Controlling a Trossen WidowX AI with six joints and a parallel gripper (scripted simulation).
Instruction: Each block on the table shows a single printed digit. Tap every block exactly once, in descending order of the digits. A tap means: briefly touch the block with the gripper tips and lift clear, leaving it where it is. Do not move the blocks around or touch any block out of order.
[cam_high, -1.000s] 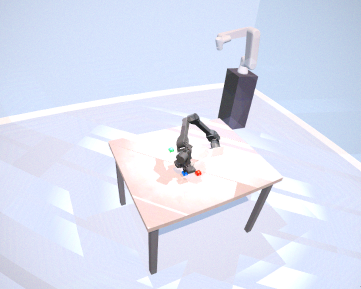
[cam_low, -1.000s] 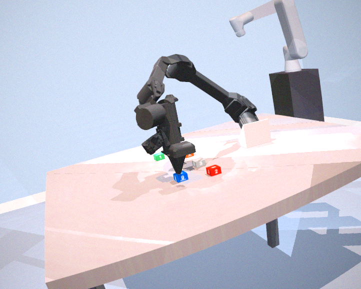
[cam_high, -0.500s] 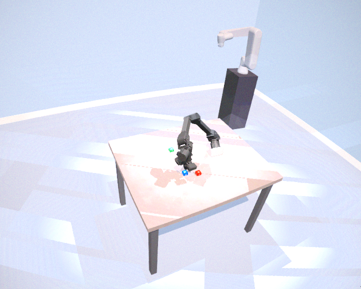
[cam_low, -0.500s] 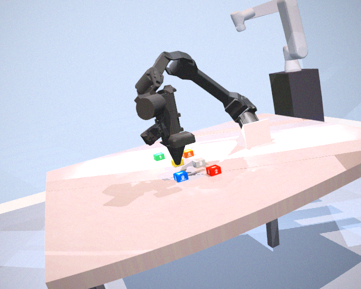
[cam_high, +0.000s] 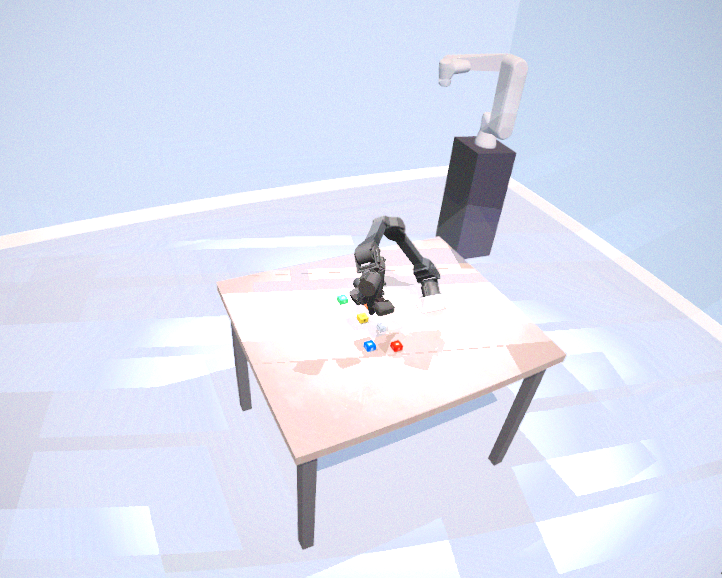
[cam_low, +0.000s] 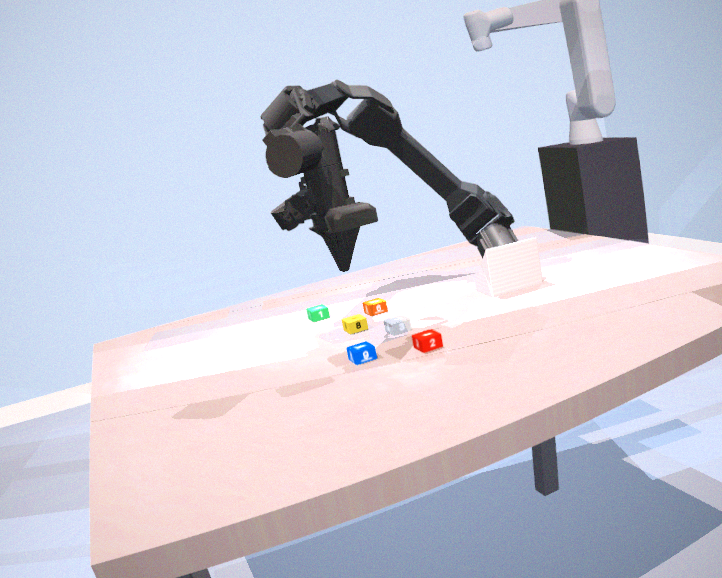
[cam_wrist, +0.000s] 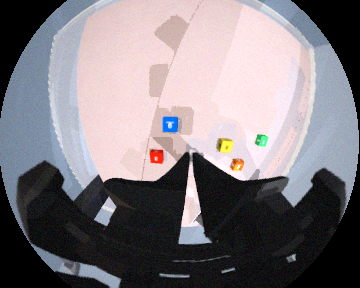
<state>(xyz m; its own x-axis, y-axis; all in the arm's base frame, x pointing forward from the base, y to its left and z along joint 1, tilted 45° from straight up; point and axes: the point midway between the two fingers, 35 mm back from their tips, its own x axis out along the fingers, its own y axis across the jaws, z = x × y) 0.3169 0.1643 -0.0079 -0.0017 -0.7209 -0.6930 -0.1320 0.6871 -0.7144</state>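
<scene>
The yellow block lies 20 mm behind my gripper tip, 110 mm to the right of it and 110 mm below it. Also, from my gripper tip: grey block (80 mm behind, 50 mm to the right, 110 mm below); then red block (90 mm behind, 60 mm to the left, 110 mm below); then blue block (10 mm ahead, 40 mm to the left, 110 mm below).
</scene>
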